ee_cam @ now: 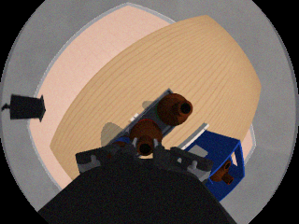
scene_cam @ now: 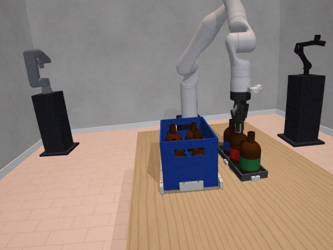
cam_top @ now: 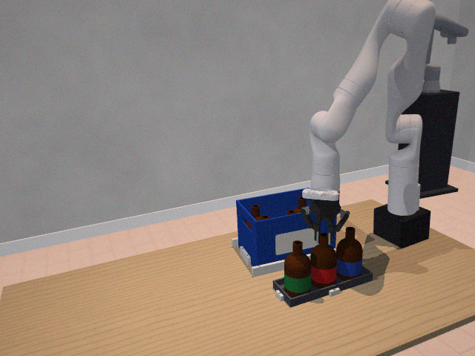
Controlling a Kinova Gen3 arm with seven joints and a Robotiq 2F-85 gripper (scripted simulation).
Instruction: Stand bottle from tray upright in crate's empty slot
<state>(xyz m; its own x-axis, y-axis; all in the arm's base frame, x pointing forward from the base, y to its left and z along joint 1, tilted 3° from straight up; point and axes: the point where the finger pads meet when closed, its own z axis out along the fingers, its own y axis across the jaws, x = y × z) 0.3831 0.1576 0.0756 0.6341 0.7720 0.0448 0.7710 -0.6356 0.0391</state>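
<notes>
My hand is 70 mm above the red-banded bottle. Also, from my hand: dark tray: 140 mm below; then blue crate: 20 mm ahead, 220 mm to the right, 70 mm below.
</notes>
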